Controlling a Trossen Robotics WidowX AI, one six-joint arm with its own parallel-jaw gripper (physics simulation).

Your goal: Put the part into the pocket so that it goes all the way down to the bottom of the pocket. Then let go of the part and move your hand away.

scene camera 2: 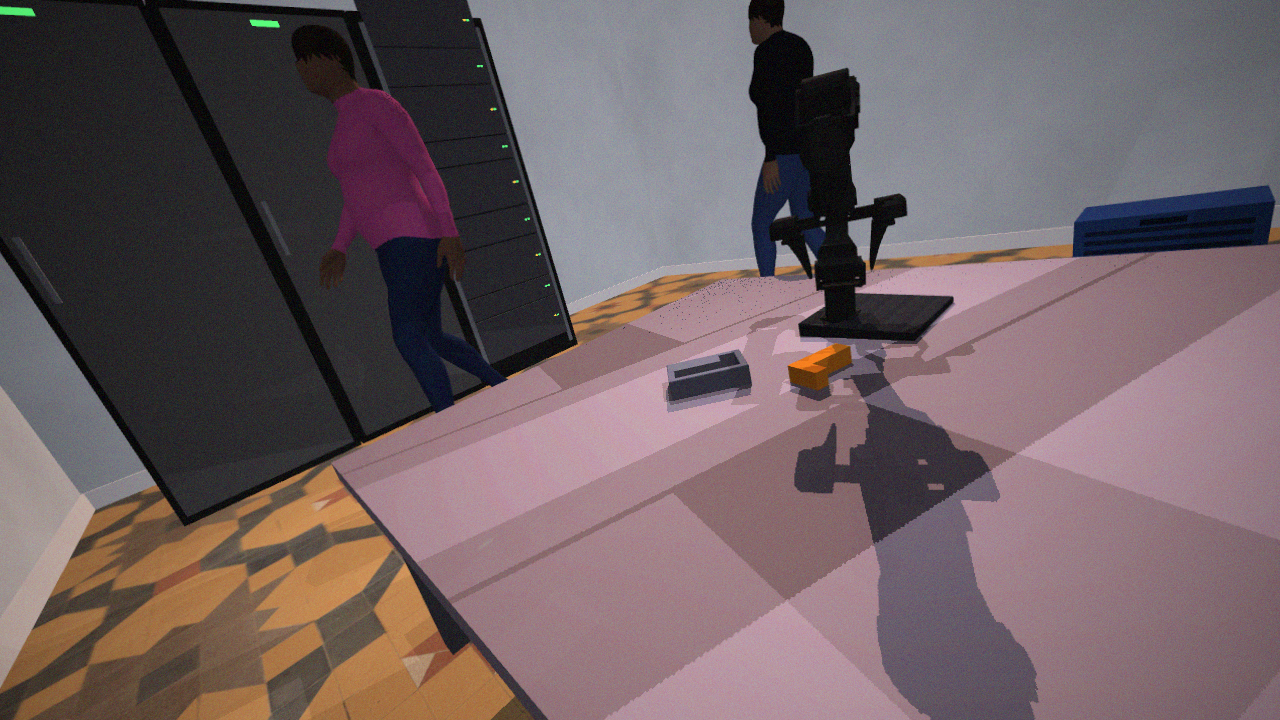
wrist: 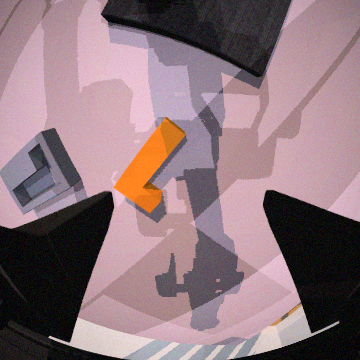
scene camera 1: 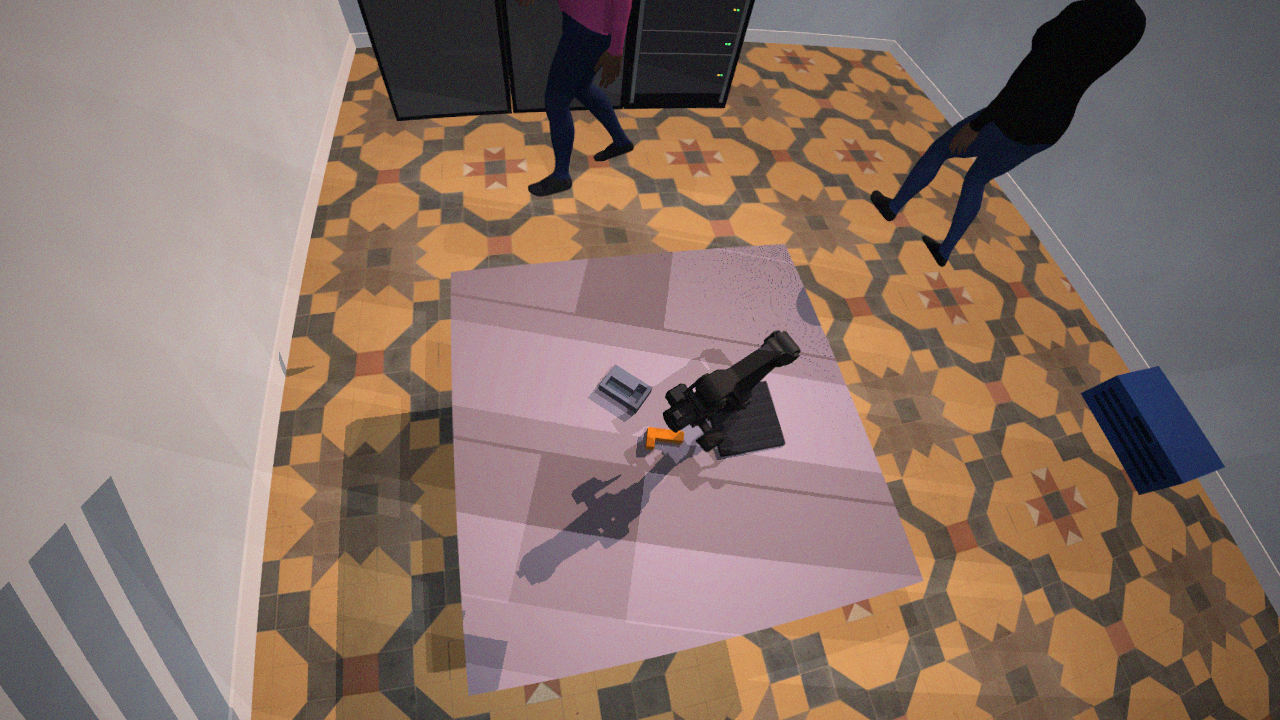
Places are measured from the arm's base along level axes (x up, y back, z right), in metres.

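Where they show: gripper, between the fingertips: (scene camera 2: 840, 274) (wrist: 189, 198) (scene camera 1: 688, 428); arm's base, origin of its link: (scene camera 2: 840, 314) (scene camera 1: 729, 403).
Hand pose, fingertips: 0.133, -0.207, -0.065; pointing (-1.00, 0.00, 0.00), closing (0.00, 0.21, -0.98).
Note:
Each offset is from my fingertips to the top centre of the thing, as dx, dy, dz. Level surfaces: height alone.
The orange L-shaped part @(-0.127, -0.035, +0.026) (scene camera 1: 664, 437) (scene camera 2: 819, 365) (wrist: 150, 157) lies flat on the table, between the arm's base and the open table, with its short leg away from the base. The grey block with the pocket @(-0.120, -0.085, +0.224) (scene camera 1: 636, 405) (scene camera 2: 711, 385) (wrist: 62, 160) sits apart from it, to its left in the wrist view. The pocket's recess is visible and empty. My gripper (scene camera 2: 841, 271) (wrist: 189, 198) is open and empty, raised well above the table. In the wrist view the part shows nearer the left fingertip, farther up the picture.
The arm's black base plate (scene camera 1: 760, 425) (scene camera 2: 904, 313) (wrist: 215, 37) is close beside the part. The pink table @(dx -0.157) (scene camera 1: 760, 555) (scene camera 2: 581, 501) carries the arm's shadow. Two people, dark server cabinets (scene camera 1: 447, 62) (scene camera 2: 80, 223) and a blue box (scene camera 1: 1154, 429) (scene camera 2: 1172, 223) stand beyond it.

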